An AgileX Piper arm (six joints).
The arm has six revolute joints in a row. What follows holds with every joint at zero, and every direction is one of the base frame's. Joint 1 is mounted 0.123 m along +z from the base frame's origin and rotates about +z. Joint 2 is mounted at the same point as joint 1 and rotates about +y. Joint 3 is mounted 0.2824 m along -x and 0.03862 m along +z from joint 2 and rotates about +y. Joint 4 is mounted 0.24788 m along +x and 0.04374 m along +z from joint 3 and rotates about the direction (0.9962, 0, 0.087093). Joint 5 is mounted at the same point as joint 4 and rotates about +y. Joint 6 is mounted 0.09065 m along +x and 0.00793 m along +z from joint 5 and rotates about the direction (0.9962, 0, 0.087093). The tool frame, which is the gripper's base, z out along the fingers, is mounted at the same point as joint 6; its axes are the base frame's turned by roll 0, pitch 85.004 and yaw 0 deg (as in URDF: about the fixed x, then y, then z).
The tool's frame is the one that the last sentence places.
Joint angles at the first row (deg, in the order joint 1, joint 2, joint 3, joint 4, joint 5, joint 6):
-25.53 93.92 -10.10 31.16 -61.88 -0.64
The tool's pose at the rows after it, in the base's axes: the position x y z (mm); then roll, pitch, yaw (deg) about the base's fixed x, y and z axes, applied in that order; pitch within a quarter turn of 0, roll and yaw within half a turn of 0:
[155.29, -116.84, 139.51, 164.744, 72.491, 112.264]
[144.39, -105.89, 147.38, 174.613, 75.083, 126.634]
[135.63, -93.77, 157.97, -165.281, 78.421, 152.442]
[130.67, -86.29, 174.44, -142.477, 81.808, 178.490]
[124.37, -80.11, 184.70, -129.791, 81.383, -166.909]
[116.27, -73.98, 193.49, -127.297, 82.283, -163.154]
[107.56, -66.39, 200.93, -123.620, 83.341, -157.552]
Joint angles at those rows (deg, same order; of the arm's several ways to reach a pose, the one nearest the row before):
-25.53 89.46 -7.13 28.68 -61.88 -1.56
-25.53 84.26 -3.83 24.56 -61.77 -4.78
-25.53 77.97 -1.01 19.06 -61.64 -8.90
-25.53 69.94 -0.47 16.07 -58.81 -11.91
-25.53 62.00 -0.47 15.13 -51.90 -14.96
-25.53 53.92 -0.47 15.08 -44.71 -16.12
-25.53 45.67 -0.43 14.19 -37.38 -16.36

